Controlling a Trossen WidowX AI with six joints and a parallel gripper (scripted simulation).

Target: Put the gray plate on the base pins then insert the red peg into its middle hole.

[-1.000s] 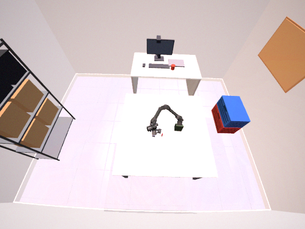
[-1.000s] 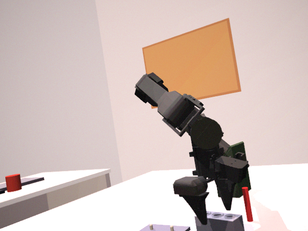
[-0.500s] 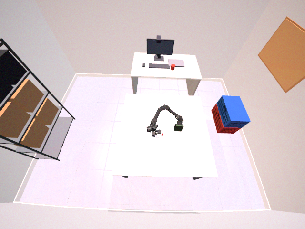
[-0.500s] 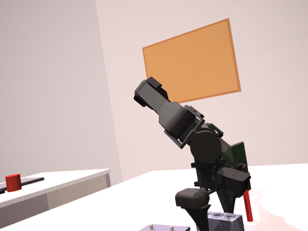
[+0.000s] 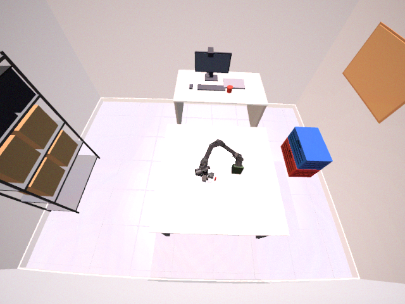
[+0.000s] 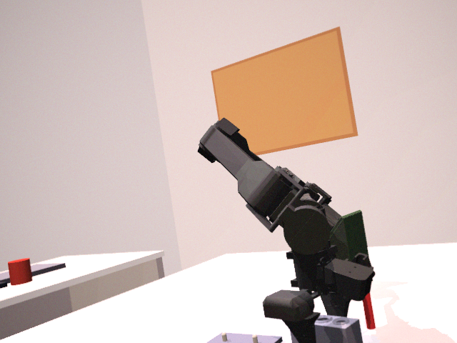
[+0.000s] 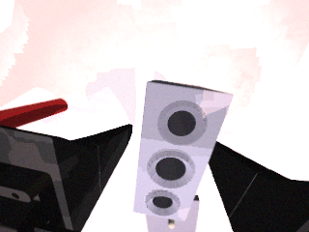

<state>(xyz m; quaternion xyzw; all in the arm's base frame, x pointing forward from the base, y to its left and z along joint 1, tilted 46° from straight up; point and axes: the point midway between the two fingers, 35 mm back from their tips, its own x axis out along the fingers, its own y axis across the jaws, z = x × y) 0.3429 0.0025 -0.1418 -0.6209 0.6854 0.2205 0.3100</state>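
Right now the base is 150 mm to the right of my gripper tip and 10 mm ahead of it. Also, from my gripper tip: gray plate 30 mm above; then red peg 110 mm behind, 30 mm to the left, 30 mm above.
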